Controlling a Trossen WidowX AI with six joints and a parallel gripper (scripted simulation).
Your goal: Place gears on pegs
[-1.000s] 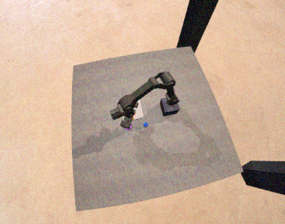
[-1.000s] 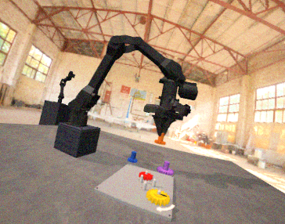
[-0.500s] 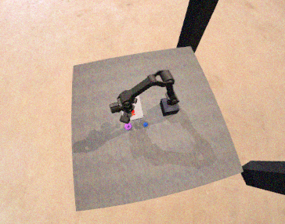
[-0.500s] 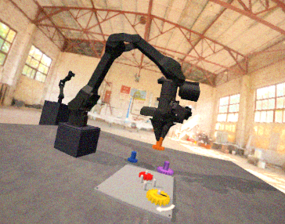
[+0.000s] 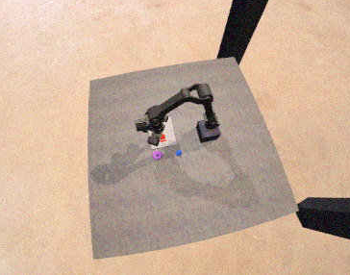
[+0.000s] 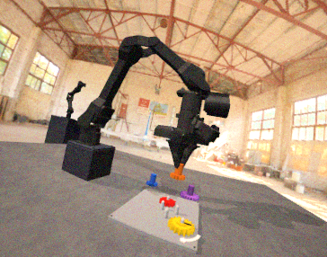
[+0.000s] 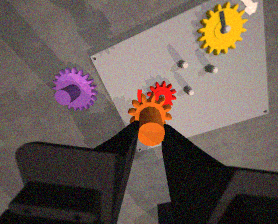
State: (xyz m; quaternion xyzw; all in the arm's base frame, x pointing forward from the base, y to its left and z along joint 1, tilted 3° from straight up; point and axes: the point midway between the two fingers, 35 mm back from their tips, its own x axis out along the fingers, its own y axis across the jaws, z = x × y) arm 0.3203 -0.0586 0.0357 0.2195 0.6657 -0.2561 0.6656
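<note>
My gripper tip is now 9 cm above the red gear, 1 cm to the left of it and 1 cm past it. Round my gripper tip: orange gear (1 cm below); purple gear (9 cm to the left, 9 cm below, 6 cm ahead); red arrow (10 cm below, 1 cm to the left, 1 cm behind).
</note>
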